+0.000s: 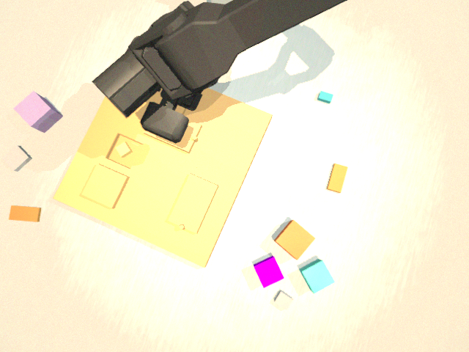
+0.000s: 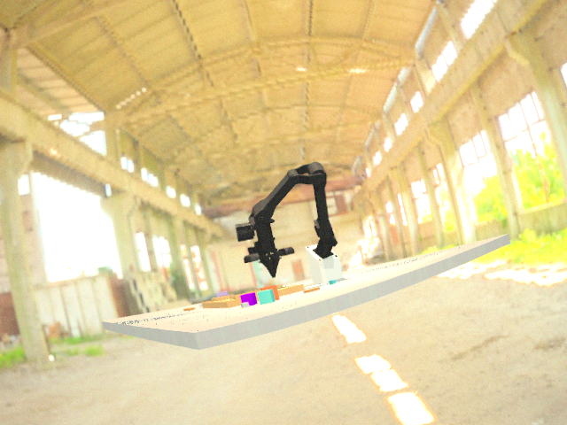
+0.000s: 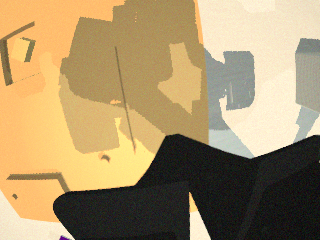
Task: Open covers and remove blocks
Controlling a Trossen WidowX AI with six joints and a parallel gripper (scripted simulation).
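My gripper tip is now 90 mm short of the yellow puzzle board, 50 mm above it and 40 mm to the left of it. From my gripper tip the other things lie so: orange slab 270 mm to the left, 80 mm ahead, 60 mm below; then lilac block 280 mm to the right, 70 mm ahead, 40 mm below; then cyan piece 230 mm to the left, 70 mm behind, 60 mm below.
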